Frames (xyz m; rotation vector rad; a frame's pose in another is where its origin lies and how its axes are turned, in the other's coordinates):
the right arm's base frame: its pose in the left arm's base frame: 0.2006 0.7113 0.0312 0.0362 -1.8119 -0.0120
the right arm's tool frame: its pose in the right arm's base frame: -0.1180 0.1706 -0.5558 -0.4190 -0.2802 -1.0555
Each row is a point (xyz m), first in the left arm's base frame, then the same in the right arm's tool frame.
Working: the left arm's base frame: its pose in the right arm's tool frame: 1.0778 -0.3862 0.2700 -0.7111 1.8347 1.1814

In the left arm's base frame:
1: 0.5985 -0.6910 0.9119
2: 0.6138 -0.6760 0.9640
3: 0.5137 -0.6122 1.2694
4: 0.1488 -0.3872 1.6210
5: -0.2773 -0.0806 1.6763
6: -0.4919 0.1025 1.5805
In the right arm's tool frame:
1: 1.6319 0.1572 -0.7620
2: 1.6296 0.2106 -0.7800
3: 1.7309 0.5185 -0.7325
4: 1.8524 0.9402 -0.3936
5: 1.8407 1.1247 0.1008
6: 1.7707 1.1158 0.3902

